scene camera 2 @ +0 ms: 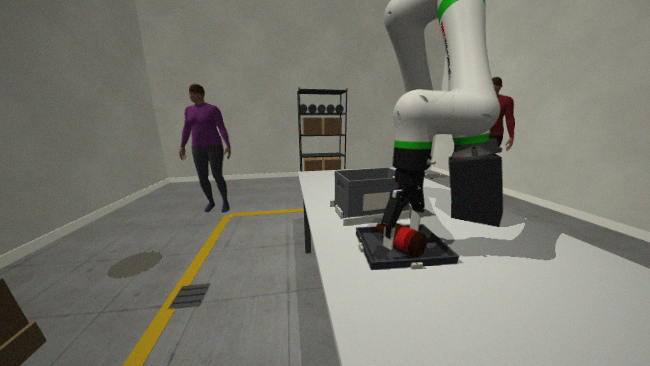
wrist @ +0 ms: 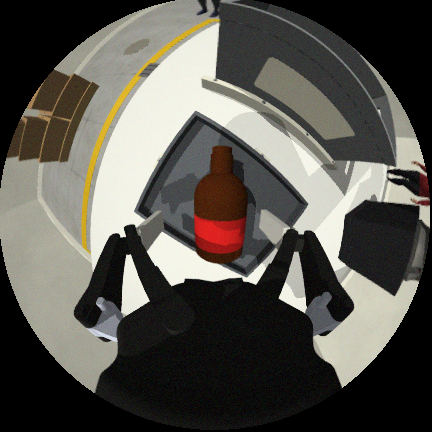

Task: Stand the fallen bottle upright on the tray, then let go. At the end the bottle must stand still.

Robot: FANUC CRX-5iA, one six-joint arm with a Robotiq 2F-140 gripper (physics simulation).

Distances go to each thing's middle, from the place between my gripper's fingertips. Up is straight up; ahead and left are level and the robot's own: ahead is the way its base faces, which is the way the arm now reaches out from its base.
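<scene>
My gripper: 1 cm above the brown bottle [scene camera 2: 412, 242], 2 cm to the left of it, 1 cm past it.
</scene>
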